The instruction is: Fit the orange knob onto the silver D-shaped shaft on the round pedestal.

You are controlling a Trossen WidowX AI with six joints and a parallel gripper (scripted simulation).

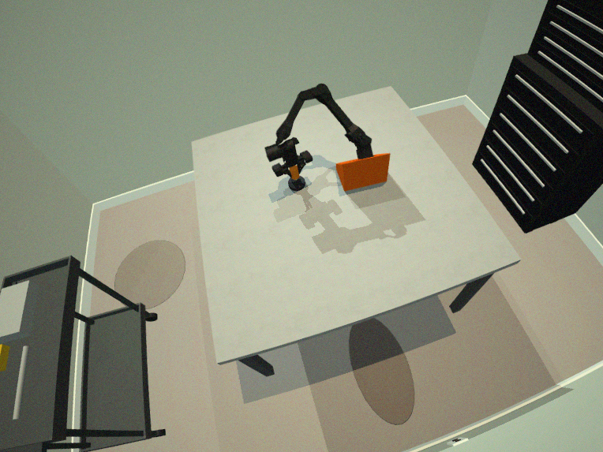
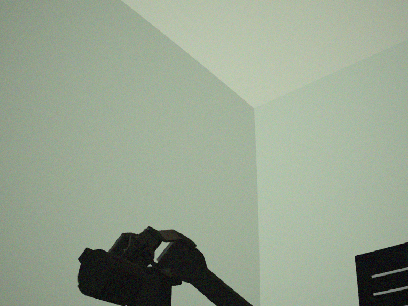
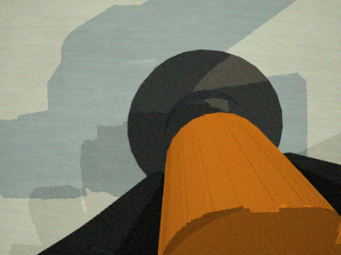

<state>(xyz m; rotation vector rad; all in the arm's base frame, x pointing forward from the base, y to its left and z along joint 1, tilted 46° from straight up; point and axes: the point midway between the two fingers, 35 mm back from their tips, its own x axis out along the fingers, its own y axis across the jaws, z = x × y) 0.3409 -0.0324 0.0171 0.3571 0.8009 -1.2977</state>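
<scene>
My gripper tip is now 30 mm below the orange knob. Also, from my gripper tip: round black pedestal: 40 mm below.
</scene>
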